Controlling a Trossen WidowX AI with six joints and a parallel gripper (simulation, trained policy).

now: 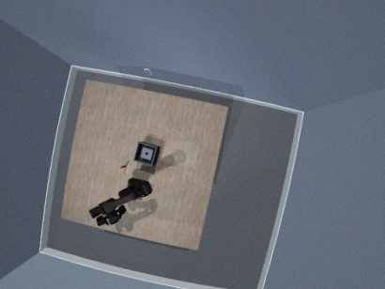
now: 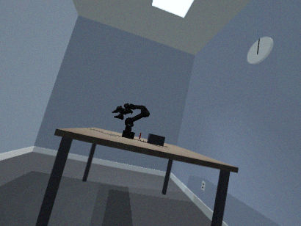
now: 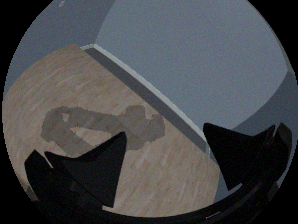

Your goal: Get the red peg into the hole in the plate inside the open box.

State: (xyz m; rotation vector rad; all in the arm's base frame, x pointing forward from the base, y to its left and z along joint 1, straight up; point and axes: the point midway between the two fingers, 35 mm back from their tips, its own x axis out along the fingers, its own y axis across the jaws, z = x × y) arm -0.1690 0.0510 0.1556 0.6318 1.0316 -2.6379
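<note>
Right now my gripper tip is 38 cm short of the red peg, 17 cm above it and 6 cm to the right of it. Round my gripper tip: dark box 51 cm ahead, 18 cm below, 13 cm to the right; grey plate 51 cm ahead, 16 cm below, 13 cm to the right.
</note>
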